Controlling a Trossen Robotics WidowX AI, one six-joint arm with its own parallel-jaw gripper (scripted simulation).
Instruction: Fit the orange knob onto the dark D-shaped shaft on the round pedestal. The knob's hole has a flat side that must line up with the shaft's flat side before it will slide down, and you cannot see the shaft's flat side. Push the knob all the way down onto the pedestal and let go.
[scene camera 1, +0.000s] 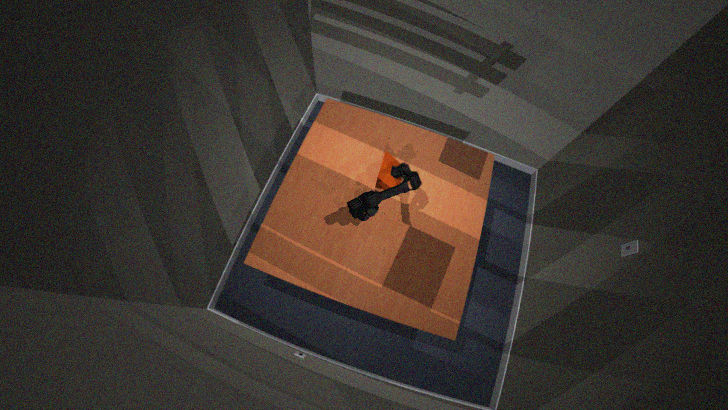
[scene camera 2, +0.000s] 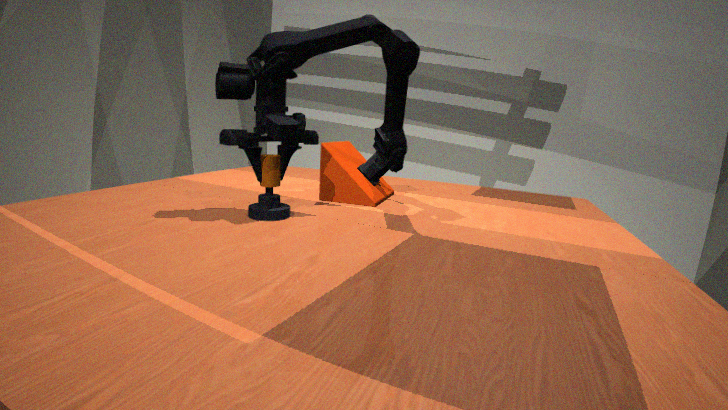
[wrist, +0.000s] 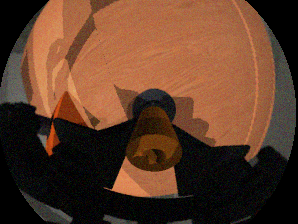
The gripper (wrist: 153, 124): 0.10 m from the lens. An orange knob (wrist: 153, 146) is 0.05 m from the lens. A dark round pedestal (wrist: 154, 97): 0.14 m from the lens. The marked spots on the dark round pedestal and the orange knob are 0.10 m apart.
